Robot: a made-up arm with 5 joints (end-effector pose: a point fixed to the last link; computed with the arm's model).
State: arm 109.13 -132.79 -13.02 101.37 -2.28
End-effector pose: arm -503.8 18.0 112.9 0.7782 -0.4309 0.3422 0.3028
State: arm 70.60 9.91 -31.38 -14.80 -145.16
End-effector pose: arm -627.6 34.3 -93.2 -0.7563 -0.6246 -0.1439 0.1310
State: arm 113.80 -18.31 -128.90 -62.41 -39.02
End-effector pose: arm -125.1 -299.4 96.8 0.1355 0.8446 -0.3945 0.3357
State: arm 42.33 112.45 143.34 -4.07 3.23
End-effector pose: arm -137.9 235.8 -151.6 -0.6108 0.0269 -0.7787 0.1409
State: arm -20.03 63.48 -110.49 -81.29 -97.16
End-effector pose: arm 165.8 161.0 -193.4 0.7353 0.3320 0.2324 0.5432
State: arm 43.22 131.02 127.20 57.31 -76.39
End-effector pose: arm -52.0 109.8 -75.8 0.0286 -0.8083 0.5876 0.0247
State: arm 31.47 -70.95 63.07 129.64 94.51
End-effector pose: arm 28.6 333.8 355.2 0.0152 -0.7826 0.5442 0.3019
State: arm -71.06 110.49 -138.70 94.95 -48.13
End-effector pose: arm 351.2 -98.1 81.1 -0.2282 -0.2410 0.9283 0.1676
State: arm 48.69 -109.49 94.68 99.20 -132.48
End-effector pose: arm 64.3 407.0 99.0 0.2749 0.4810 0.7717 0.3124
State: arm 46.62 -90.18 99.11 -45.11 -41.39
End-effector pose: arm -108.3 362.5 343.1 -0.1362 0.4654 -0.2617 0.8345
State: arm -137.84 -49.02 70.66 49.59 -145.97
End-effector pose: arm 145.7 -367.7 465.2 0.0442 0.3808 -0.4482 0.8076
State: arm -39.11 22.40 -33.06 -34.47 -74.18
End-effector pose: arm 193.1 536.7 -73.3 -0.8197 -0.1144 -0.4049 0.3887
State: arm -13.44 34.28 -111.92 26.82 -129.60
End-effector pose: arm 80.3 305.7 -264.0 0.7609 -0.4578 0.1631 0.4299
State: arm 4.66 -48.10 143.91 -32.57 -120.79
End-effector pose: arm -8.9 122.1 391.3 0.0685 0.5590 -0.2356 0.7920
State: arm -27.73 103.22 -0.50 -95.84 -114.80
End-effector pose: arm 401.1 492.3 -70.9 -0.0059 0.5485 0.7845 0.2893
